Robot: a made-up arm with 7 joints.
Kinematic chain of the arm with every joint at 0, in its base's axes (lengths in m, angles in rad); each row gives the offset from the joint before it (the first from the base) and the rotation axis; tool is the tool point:
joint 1: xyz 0 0 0.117 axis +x
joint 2: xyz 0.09 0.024 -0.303 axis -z
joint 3: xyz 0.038 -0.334 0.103 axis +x
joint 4: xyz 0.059 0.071 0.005 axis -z
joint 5: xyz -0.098 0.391 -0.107 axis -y
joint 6: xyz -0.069 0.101 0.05 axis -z
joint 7: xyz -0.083 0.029 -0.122 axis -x
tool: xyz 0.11 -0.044 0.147
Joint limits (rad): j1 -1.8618..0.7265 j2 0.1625..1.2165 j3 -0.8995..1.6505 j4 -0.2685..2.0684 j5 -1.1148..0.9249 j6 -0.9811..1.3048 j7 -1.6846..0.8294
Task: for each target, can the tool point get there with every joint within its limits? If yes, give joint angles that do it. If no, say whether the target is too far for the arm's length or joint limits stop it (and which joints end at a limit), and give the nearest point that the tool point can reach.
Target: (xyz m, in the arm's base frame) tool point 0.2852 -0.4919 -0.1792
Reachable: yes | joints -1.0485 0.8214 -0.6150 0.3502 0.4957 0.8800 0.5090
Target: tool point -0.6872 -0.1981 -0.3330
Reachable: no: joint limits stop it (at a limit: joint 3, joint 4, joint 6, joint 7) | nearest point -0.2820 -0.2479 -0.4461 | short by 0.424 m
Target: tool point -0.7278 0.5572 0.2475
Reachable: no: joint limits stop it (at a limit: joint 2, joint 3, joint 4, joint 6, joint 7) | nearest point -0.3777 0.3756 0.2050 | short by 0.397 m
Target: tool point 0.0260 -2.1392 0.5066
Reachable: no: too far | nearest point 0.0632 -0.8800 0.2773 | short by 1.280 m
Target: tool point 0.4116 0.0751 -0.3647
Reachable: yes | joints 0.2302 0.4068 -0.1818 0.7730 -0.4348 -0.8051 -1.4605
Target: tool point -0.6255 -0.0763 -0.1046
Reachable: no: joint limits stop it (at a limit: joint 1, joint 3, joint 4, joint 5, joint 6) | nearest point -0.3616 0.1609 -0.0947 | short by 0.355 m
